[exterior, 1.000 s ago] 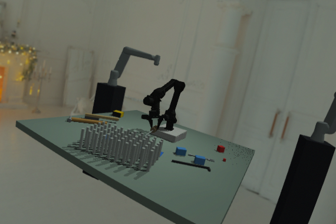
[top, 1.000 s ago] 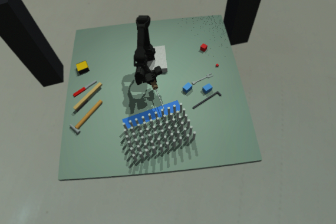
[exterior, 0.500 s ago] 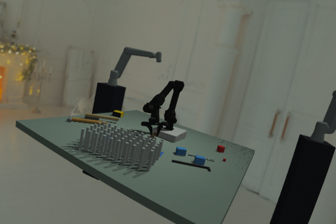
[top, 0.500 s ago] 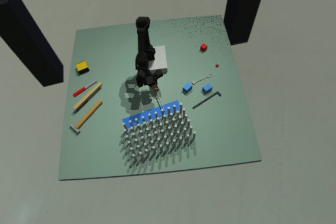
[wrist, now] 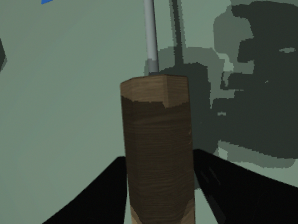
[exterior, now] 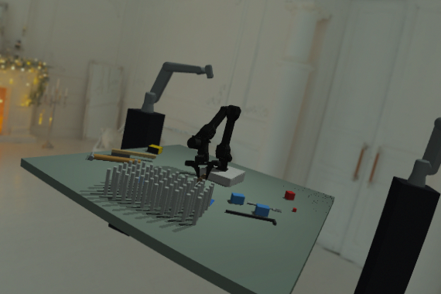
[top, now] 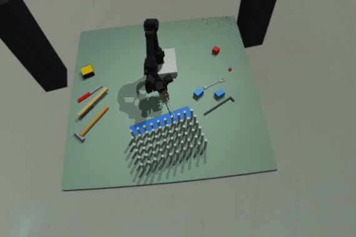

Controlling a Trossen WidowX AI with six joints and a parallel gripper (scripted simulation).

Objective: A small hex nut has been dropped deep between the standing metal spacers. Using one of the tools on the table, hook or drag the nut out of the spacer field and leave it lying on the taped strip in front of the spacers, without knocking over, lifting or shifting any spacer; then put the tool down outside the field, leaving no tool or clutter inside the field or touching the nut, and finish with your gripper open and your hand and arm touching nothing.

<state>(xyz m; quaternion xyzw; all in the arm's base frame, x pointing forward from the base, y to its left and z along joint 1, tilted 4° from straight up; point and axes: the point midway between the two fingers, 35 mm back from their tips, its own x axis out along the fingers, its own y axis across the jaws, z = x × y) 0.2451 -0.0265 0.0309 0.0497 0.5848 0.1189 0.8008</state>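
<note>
Now: gripper tip 19 cm short of the blue taped strip, 7 cm to the left of it and 3 cm above it. The rest, counted from my gripper tip: small red ball: 50 cm to the left, 8 cm behind, 3 cm below; small wrench: 35 cm to the left, 3 cm below, 1 cm ahead; hex nut: 34 cm ahead, 3 cm to the left, 3 cm below.
</note>
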